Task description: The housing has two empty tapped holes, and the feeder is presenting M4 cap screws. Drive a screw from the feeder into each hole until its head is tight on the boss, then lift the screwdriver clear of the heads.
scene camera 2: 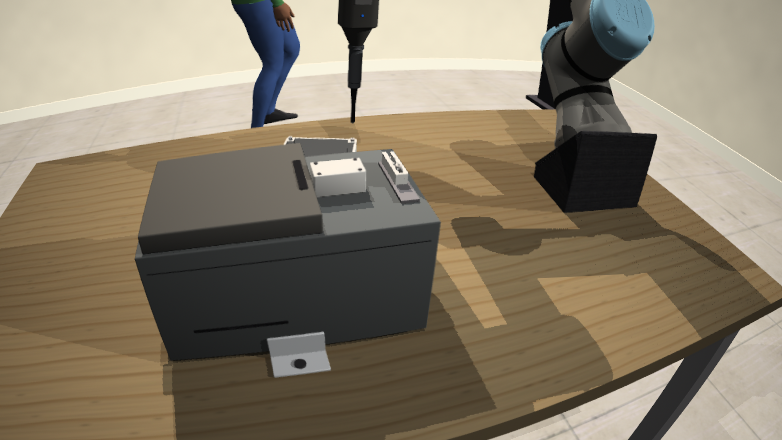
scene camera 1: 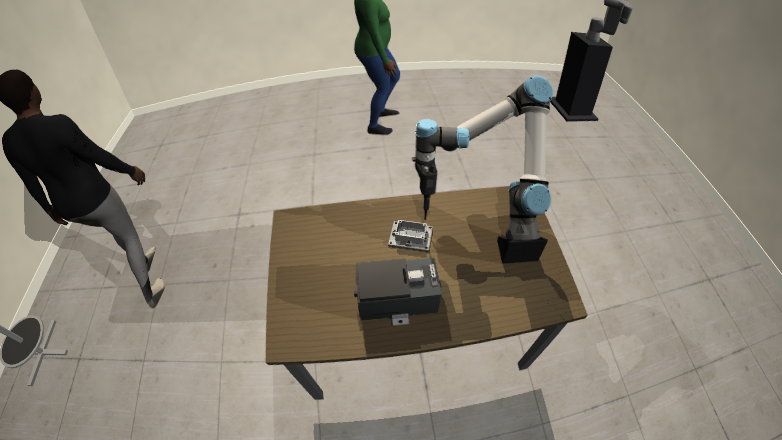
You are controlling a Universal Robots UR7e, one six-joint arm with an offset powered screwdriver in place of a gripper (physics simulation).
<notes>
In view: a metal bracket (scene camera 2: 305,343).
</notes>
